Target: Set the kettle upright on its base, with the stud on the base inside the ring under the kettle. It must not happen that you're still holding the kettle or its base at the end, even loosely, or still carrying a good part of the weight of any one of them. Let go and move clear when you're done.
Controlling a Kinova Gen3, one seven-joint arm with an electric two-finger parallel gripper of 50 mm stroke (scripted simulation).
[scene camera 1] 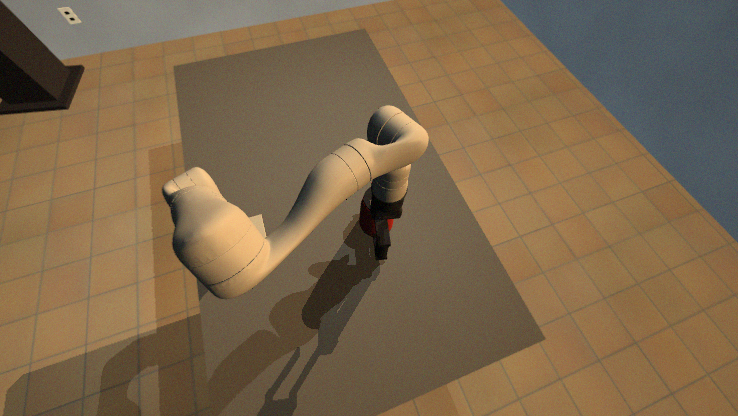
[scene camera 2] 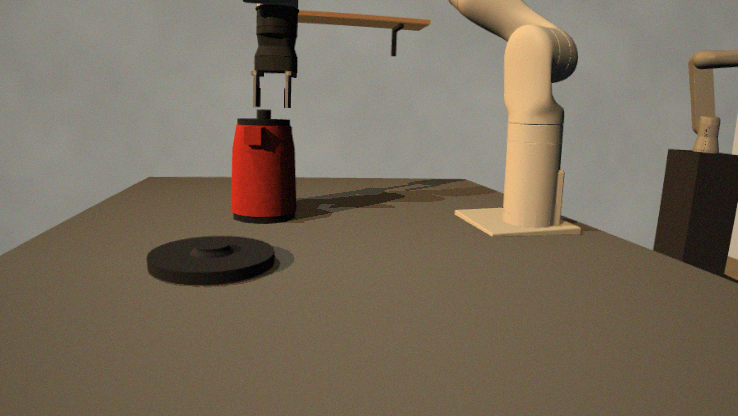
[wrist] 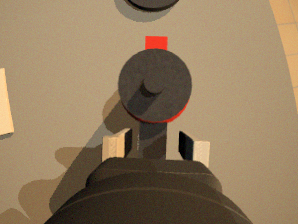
Path:
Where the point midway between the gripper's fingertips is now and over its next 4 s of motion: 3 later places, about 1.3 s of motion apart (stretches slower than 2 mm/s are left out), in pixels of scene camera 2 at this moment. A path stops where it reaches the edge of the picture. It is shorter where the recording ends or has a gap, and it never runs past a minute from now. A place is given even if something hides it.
My gripper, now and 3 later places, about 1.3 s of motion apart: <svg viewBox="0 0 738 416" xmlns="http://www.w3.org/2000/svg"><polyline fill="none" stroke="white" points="271,107 272,138 273,124 271,116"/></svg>

